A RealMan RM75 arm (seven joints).
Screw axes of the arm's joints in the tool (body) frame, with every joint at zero. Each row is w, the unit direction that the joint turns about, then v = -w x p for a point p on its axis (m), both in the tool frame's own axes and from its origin. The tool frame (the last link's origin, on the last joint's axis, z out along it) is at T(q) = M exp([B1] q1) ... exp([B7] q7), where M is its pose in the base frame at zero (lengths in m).
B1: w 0 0 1 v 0.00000 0.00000 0.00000
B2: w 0 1 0 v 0.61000 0.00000 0.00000
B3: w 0 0 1 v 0.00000 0.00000 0.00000
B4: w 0 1 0 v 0.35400 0.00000 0.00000
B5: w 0 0 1 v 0.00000 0.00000 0.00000
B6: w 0 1 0 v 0.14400 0.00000 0.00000
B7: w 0 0 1 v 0.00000 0.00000 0.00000
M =
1 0 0 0.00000
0 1 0 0.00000
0 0 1 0.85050
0 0 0 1
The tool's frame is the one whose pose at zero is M.
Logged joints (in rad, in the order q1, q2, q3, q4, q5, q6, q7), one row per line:
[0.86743, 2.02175, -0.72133, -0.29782, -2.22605, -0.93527, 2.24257]
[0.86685, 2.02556, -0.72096, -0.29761, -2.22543, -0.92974, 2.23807]
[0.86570, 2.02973, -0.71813, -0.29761, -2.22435, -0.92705, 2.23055]
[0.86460, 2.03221, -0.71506, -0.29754, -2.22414, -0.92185, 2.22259]
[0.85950, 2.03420, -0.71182, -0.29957, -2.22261, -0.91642, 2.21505]
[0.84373, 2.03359, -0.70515, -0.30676, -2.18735, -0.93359, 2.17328]
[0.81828, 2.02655, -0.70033, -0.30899, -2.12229, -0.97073, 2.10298]
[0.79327, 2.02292, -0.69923, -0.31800, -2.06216, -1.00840, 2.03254]
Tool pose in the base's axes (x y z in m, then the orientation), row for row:
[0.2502, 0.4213, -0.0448, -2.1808, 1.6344, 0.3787]
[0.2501, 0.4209, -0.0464, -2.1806, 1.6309, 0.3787]
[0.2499, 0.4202, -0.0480, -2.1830, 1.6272, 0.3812]
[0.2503, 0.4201, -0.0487, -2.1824, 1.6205, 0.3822]
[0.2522, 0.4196, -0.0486, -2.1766, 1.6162, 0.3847]
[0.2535, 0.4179, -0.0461, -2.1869, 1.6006, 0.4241]
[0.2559, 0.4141, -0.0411, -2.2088, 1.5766, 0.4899]
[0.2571, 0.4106, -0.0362, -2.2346, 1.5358, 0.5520]
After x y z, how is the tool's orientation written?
As a rotation vector, in radians.
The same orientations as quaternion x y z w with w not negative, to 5 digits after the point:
[-0.77756, 0.58275, 0.13503, 0.19383]
[-0.77795, 0.58184, 0.13511, 0.19493]
[-0.77880, 0.58051, 0.13600, 0.19490]
[-0.77947, 0.57878, 0.13651, 0.19700]
[-0.77879, 0.57828, 0.13765, 0.20034]
[-0.78147, 0.57196, 0.15155, 0.19796]
[-0.78626, 0.56122, 0.17439, 0.19081]
[-0.79345, 0.54532, 0.19600, 0.18616]

